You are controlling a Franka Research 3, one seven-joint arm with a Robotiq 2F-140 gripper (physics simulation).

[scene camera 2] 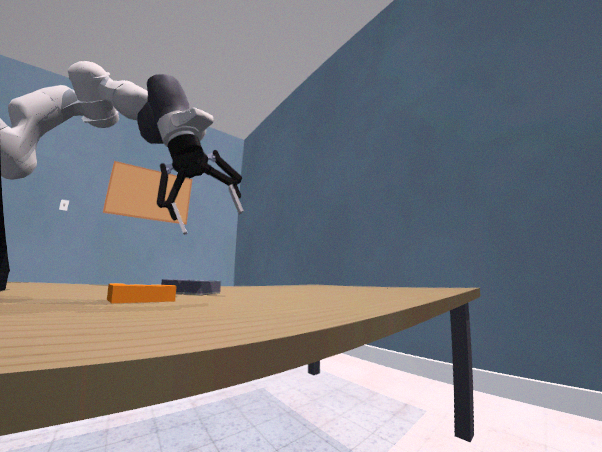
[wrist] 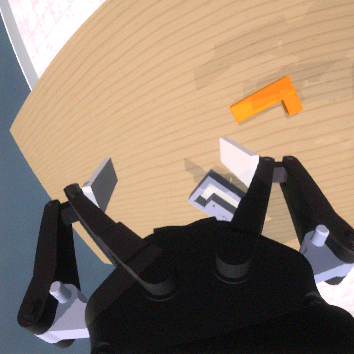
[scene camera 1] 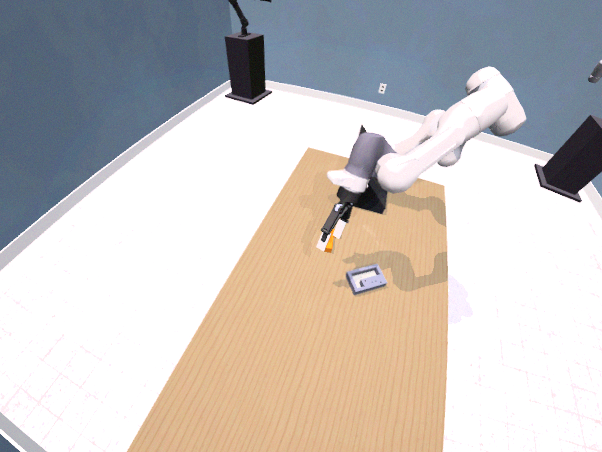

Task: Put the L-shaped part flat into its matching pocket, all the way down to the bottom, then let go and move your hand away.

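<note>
The orange L-shaped part (scene camera 1: 328, 248) (scene camera 2: 142, 293) (wrist: 265, 101) lies flat on the table, outside the tray and apart from it. In the first scene view it is partly hidden by the fingers. The grey-blue tray with the pocket (scene camera 1: 352, 285) (scene camera 2: 202, 287) (wrist: 204, 189) stands flat on the table; its light-floored pocket shows no part in it. In the wrist view the right finger partly hides the tray. My gripper (scene camera 1: 332, 237) (scene camera 2: 212, 216) (wrist: 167, 158) is wide open and empty, tilted, well above the table and clear of both the part and the tray.
The wooden table (scene camera 1: 320, 350) (scene camera 2: 280, 320) (wrist: 150, 90) carries the part and the tray. A dark panel (scene camera 1: 374, 200) stands by the arm at the table's far end. Dark pedestals (scene camera 1: 246, 67) (scene camera 1: 575, 160) stand on the floor beyond the table.
</note>
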